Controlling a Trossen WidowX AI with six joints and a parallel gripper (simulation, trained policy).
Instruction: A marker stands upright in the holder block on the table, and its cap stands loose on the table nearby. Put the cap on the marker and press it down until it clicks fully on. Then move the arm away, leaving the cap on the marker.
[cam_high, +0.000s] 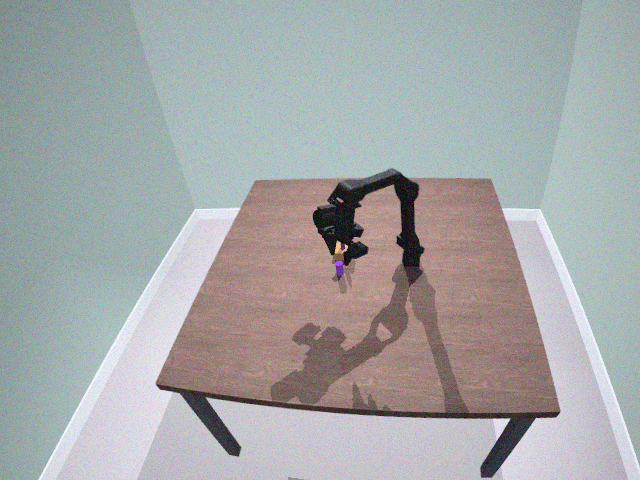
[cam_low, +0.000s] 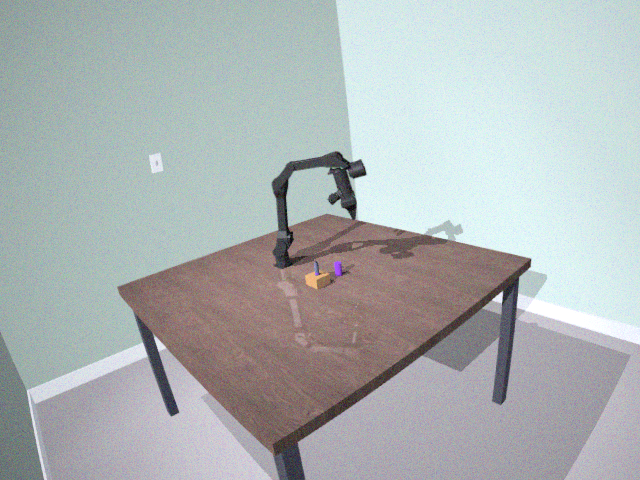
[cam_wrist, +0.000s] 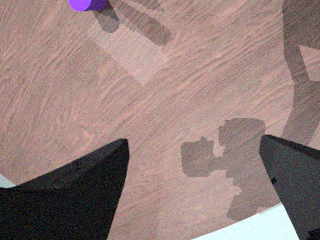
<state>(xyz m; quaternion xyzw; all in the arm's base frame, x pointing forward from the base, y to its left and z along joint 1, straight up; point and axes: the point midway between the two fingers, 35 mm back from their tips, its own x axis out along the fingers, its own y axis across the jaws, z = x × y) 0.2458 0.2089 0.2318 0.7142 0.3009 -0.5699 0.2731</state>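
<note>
The purple cap is 170 mm below my gripper tip, 140 mm to the right of it and 30 mm ahead of it. The rest, counted from my gripper tip: orange holder block (240 mm to the right, 180 mm below, 30 mm ahead); dark blue marker (240 mm to the right, 130 mm below, 30 mm ahead).
</note>
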